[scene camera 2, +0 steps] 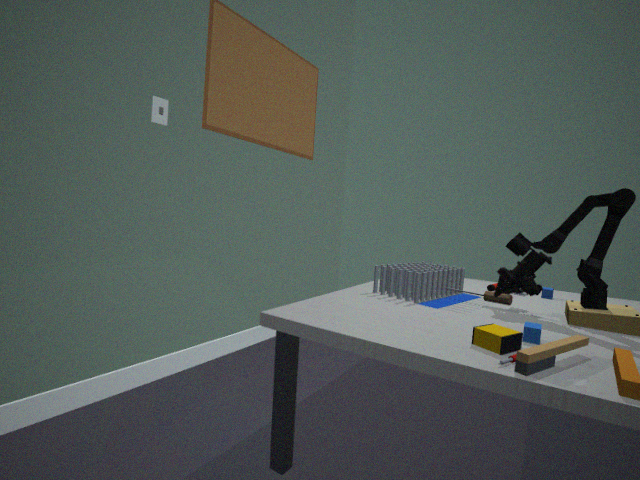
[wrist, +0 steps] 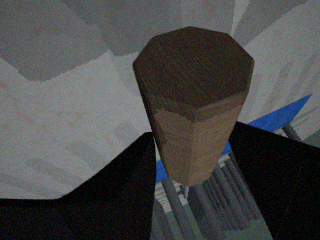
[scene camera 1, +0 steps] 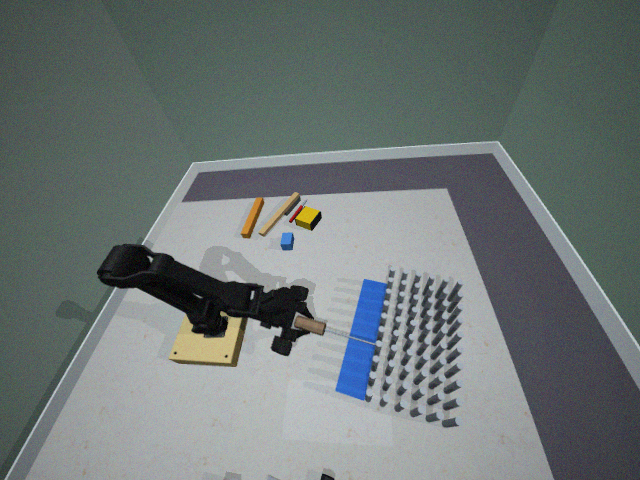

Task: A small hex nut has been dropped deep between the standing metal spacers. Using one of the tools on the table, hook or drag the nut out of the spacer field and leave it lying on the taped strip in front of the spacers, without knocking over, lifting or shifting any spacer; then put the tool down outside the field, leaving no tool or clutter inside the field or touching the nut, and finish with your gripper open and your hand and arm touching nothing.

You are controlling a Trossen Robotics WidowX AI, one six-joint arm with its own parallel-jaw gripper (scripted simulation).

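Black box (scene camera 2: 500, 340). Black box out of frame in the wrist view. Blue taped strip (scene camera 1: 353, 379). Again the blue taped strip (wrist: 285, 115). My gripper (scene camera 1: 311, 325). Also my gripper (scene camera 2: 496, 297). My gripper (wrist: 191, 135) too.
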